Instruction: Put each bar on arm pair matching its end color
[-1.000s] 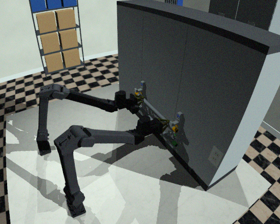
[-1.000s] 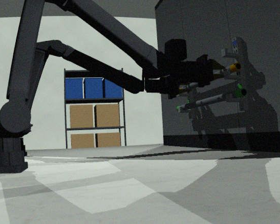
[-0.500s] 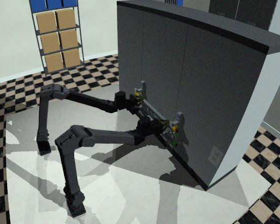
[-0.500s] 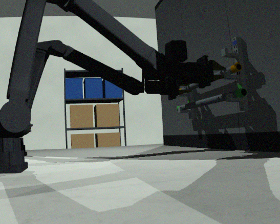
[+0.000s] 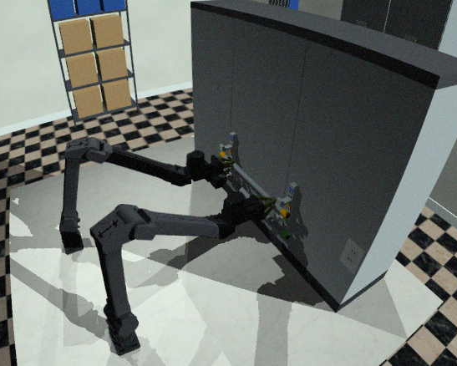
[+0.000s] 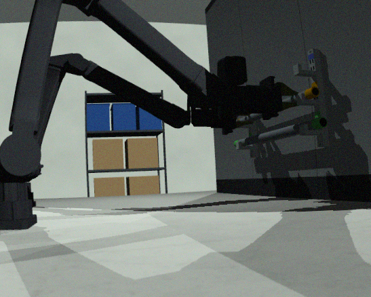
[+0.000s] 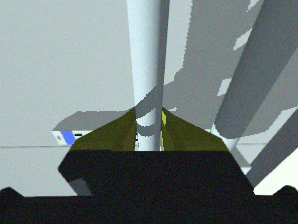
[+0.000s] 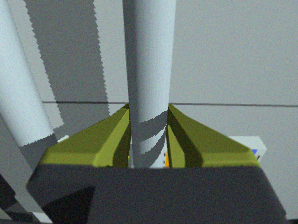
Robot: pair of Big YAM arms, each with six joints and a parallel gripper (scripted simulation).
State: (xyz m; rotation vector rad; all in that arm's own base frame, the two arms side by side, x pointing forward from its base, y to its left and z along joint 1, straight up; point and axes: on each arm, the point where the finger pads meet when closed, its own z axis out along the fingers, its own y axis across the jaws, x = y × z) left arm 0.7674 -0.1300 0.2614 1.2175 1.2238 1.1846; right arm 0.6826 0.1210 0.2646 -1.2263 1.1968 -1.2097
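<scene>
Right now the orange-ended bar is 20 mm behind my left hand and 150 mm to the right of it. Also, from my left hand: green-ended bar 40 mm behind, 160 mm to the right, 80 mm below; grey cabinet wall 170 mm ahead, 140 mm to the right, 190 mm above; wall outlet 60 mm behind, 670 mm to the right, 40 mm above.
</scene>
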